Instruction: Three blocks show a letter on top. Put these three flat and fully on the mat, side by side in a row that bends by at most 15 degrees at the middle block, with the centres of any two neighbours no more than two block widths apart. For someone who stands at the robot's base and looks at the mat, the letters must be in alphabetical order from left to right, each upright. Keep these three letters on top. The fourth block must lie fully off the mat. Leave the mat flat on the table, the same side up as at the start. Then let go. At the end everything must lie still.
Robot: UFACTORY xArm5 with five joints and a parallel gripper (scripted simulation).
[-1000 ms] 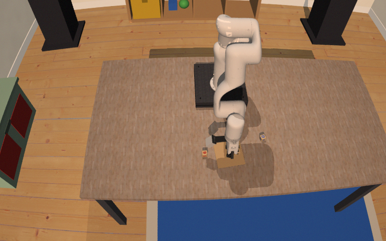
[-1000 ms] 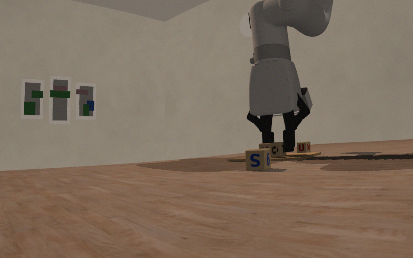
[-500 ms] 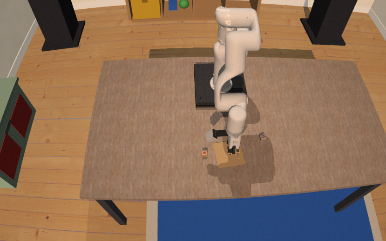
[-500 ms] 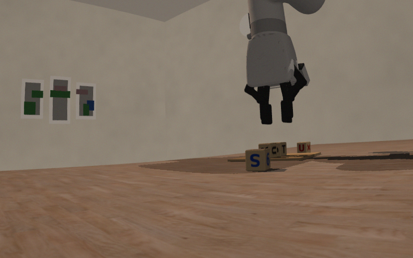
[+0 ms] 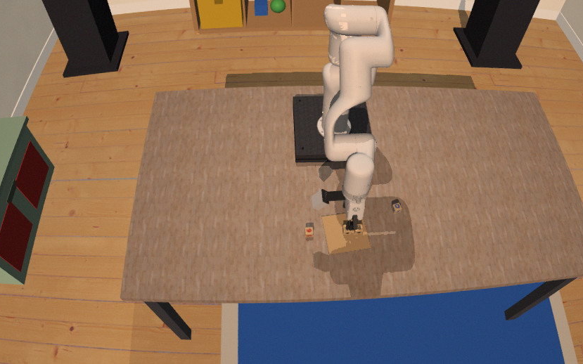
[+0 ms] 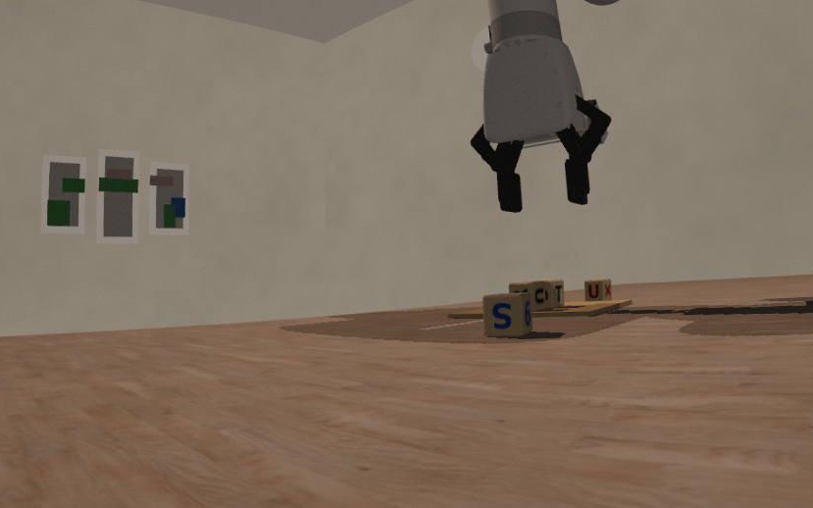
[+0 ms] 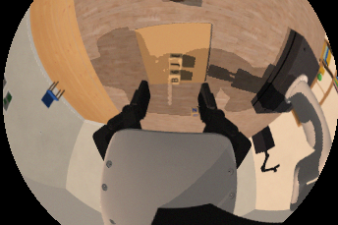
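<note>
The tan mat is 110 mm below my hand. Also, from my hand: letter block 120 mm to the right, 100 mm below.
</note>
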